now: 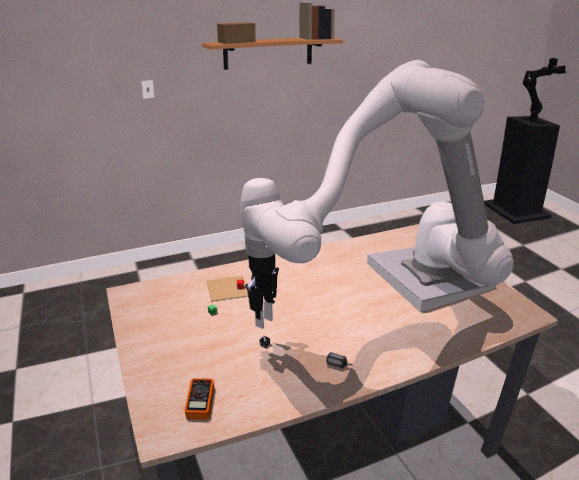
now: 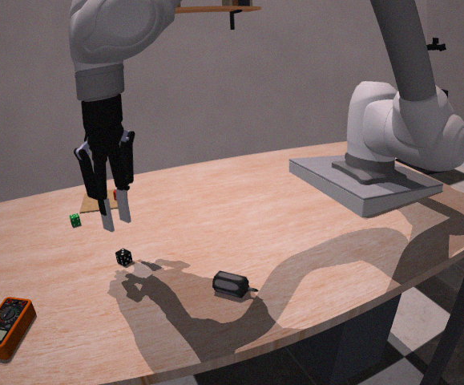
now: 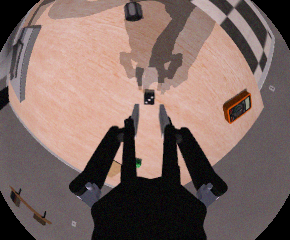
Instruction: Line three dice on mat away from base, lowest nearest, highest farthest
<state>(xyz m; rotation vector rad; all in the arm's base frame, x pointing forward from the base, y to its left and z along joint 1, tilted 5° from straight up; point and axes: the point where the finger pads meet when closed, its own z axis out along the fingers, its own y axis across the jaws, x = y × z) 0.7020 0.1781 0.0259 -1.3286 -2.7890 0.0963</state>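
The black die is 10 cm below my hand. Round my hand: orange multimeter: 23 cm ahead, 19 cm to the left, 10 cm below; dark cylindrical part: 19 cm behind, 16 cm to the left, 10 cm below; green die: 13 cm ahead, 22 cm to the right, 10 cm below.
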